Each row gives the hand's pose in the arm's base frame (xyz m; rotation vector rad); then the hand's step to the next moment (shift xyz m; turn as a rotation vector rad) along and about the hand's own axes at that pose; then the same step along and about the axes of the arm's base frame.
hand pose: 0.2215 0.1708 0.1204 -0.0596 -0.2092 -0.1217
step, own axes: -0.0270 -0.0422 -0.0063 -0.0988 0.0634 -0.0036
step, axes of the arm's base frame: -0.0303 -0.0392 -0.0099 -0.0872 0.0739 -0.0273
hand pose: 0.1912 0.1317 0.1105 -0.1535 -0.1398 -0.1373
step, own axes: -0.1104 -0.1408 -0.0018 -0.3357 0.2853 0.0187
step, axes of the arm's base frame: -0.1287 -0.1243 0.0019 -0.2899 0.3243 -0.0723
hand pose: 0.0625 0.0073 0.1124 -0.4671 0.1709 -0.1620
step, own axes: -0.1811 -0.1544 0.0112 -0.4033 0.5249 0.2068
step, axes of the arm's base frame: -0.1918 -0.0960 0.1037 -0.2902 0.6298 -0.0085
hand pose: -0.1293 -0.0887 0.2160 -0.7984 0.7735 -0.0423
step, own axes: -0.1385 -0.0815 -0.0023 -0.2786 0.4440 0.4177
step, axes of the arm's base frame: -0.0826 -0.0162 0.1369 -0.0449 0.6658 0.0623
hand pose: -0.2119 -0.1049 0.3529 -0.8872 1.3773 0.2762
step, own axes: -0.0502 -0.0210 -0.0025 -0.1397 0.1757 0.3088
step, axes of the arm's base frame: 0.0007 0.0004 0.0545 0.0803 0.3707 0.0432
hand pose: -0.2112 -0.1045 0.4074 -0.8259 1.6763 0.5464
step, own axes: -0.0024 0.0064 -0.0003 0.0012 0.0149 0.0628
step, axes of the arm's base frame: -0.0048 0.0045 0.0020 0.0286 0.0549 -0.0184
